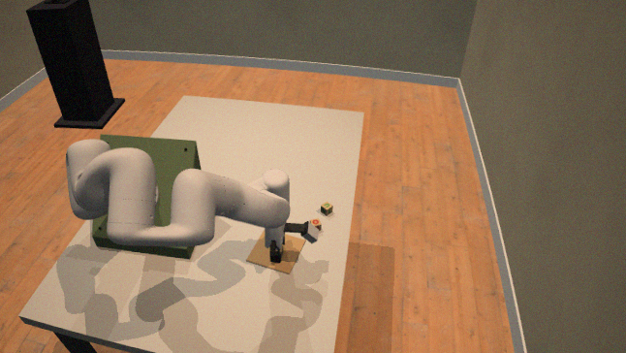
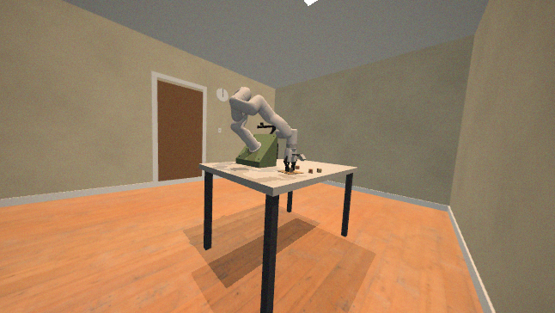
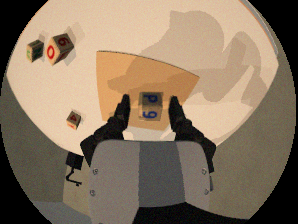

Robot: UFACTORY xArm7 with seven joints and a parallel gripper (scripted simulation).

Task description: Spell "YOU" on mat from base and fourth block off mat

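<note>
Now: hand 1 cm past the tan mat, 2 cm to the right of it and 2 cm above it. From my hand the other things lie so: red block: 11 cm ahead, 12 cm to the left, 1 cm below.
</note>
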